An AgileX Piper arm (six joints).
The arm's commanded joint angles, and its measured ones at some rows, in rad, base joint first. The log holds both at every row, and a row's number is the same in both.
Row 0, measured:
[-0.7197, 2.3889, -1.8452, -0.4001, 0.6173, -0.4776]
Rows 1 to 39, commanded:
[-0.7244, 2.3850, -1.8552, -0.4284, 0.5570, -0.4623]
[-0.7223, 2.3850, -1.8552, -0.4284, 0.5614, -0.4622]
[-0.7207, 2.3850, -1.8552, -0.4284, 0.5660, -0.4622]
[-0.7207, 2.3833, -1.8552, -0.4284, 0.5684, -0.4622]
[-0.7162, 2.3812, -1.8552, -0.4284, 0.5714, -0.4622]
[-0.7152, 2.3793, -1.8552, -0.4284, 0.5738, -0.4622]
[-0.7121, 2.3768, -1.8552, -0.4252, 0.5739, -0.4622]
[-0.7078, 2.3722, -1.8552, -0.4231, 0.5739, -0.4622]
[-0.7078, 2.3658, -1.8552, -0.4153, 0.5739, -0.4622]
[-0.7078, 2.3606, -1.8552, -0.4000, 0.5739, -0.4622]
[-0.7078, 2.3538, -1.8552, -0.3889, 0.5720, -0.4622]
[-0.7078, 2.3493, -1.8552, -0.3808, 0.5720, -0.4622]
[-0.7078, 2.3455, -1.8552, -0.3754, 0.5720, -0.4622]
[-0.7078, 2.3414, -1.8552, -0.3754, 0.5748, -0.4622]
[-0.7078, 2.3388, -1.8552, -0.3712, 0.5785, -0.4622]
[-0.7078, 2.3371, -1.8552, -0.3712, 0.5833, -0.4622]
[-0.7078, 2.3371, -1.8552, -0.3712, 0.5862, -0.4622]
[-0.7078, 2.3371, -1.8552, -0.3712, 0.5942, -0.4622]
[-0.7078, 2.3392, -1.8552, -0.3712, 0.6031, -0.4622]
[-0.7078, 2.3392, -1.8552, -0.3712, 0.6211, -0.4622]
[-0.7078, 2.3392, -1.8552, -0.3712, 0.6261, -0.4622]
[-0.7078, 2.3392, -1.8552, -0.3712, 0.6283, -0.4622]
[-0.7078, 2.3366, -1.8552, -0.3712, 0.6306, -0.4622]
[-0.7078, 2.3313, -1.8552, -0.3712, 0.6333, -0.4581]
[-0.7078, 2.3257, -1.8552, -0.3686, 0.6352, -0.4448]
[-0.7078, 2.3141, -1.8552, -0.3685, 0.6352, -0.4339]
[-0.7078, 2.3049, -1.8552, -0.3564, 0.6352, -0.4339]
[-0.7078, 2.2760, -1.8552, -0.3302, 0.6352, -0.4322]
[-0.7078, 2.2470, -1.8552, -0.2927, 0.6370, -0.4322]
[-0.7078, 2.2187, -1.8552, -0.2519, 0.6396, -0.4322]
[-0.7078, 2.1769, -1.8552, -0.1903, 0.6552, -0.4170]
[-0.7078, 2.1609, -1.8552, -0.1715, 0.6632, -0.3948]
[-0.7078, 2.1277, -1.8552, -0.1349, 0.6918, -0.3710]
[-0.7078, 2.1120, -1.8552, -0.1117, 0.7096, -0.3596]
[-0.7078, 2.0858, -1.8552, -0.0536, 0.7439, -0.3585]
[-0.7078, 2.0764, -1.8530, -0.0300, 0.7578, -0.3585]
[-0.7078, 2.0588, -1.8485, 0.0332, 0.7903, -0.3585]
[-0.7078, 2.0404, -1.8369, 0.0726, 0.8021, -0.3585]
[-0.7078, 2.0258, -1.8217, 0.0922, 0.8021, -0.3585]
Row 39, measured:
[-0.7103, 2.0726, -1.8519, 0.0000, 0.7718, -0.3673]
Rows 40 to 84, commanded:
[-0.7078, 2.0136, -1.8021, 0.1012, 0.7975, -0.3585]
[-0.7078, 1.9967, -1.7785, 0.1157, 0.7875, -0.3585]
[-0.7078, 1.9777, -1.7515, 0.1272, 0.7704, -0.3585]
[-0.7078, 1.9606, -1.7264, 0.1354, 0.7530, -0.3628]
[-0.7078, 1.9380, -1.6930, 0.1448, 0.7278, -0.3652]
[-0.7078, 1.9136, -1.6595, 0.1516, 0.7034, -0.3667]
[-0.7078, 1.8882, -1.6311, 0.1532, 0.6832, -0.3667]
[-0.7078, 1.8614, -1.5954, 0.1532, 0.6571, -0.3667]
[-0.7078, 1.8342, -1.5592, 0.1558, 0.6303, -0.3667]
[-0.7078, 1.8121, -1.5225, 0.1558, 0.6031, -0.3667]
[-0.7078, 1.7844, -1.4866, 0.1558, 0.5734, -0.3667]
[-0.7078, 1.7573, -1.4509, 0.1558, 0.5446, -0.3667]
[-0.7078, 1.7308, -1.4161, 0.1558, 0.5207, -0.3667]
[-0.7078, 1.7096, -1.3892, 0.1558, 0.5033, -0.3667]
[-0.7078, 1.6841, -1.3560, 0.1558, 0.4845, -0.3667]
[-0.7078, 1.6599, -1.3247, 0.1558, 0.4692, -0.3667]
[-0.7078, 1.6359, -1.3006, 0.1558, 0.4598, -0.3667]
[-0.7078, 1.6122, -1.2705, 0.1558, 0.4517, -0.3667]
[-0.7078, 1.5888, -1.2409, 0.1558, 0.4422, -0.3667]
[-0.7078, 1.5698, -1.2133, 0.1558, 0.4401, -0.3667]
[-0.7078, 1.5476, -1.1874, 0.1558, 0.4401, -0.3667]
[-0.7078, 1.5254, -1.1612, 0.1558, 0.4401, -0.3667]
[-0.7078, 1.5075, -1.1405, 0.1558, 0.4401, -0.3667]
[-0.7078, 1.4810, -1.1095, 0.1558, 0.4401, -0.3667]
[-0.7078, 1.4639, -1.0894, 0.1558, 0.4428, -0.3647]
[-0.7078, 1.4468, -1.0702, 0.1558, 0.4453, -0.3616]
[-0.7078, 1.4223, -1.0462, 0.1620, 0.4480, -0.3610]
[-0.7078, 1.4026, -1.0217, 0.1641, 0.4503, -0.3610]
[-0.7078, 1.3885, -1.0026, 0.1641, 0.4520, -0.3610]
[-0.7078, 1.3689, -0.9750, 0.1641, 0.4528, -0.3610]
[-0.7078, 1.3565, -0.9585, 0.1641, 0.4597, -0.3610]
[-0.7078, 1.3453, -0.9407, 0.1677, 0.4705, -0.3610]
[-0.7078, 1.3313, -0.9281, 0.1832, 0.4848, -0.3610]
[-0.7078, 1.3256, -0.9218, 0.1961, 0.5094, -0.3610]
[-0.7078, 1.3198, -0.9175, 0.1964, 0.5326, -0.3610]
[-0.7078, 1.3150, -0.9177, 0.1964, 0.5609, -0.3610]
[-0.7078, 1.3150, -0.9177, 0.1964, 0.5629, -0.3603]
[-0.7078, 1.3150, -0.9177, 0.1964, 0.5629, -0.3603]
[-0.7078, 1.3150, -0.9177, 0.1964, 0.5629, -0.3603]
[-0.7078, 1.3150, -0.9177, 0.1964, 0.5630, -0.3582]
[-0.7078, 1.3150, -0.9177, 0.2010, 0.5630, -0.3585]
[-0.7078, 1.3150, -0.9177, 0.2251, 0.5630, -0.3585]
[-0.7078, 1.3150, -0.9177, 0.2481, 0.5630, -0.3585]
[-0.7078, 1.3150, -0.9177, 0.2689, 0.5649, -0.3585]
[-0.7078, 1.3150, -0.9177, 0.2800, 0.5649, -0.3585]
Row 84, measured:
[-0.7103, 1.3237, -0.9210, 0.2188, 0.5641, -0.3606]
